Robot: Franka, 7 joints.
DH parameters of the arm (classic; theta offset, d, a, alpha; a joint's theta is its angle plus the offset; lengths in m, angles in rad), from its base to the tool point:
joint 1: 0 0.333 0 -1.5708
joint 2: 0 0 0 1.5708
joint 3: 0 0.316 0.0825 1.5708
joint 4: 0 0 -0.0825 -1.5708
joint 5: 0 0.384 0 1.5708
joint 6: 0 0 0.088 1.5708
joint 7: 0 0.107 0 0
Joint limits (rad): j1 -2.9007..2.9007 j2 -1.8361..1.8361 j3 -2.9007..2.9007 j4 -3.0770..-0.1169 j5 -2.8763..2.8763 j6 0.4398..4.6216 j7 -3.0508..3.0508
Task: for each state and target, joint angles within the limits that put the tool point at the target. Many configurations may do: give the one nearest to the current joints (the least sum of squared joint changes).
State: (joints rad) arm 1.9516 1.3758 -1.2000 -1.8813 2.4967 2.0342 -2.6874
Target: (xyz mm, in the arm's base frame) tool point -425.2 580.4 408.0
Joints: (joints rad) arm 2.8361 0.6724 -0.9008 -1.6612 2.4532 1.7821 -2.6874
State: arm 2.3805 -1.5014 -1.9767 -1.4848 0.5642 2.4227 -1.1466
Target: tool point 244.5 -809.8 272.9
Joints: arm 1.5092 -1.3748 -2.1651 -0.7516 0.5491 2.6239 -1.1466
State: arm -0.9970 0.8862 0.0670 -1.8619 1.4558 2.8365 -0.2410
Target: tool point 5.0 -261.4 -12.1
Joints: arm -1.0879 0.8149 -0.1189 -2.5770 1.5701 2.9606 -0.2410
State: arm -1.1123 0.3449 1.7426 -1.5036 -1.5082 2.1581 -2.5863
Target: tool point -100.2 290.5 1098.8
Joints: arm -0.5554 0.2523 2.7097 -0.9633 -1.5077 2.4565 -2.5863
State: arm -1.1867 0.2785 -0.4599 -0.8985 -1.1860 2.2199 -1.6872
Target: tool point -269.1 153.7 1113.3
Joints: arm -1.4092 -0.5114 -0.6957 -0.5960 -1.2121 2.0651 -1.6872
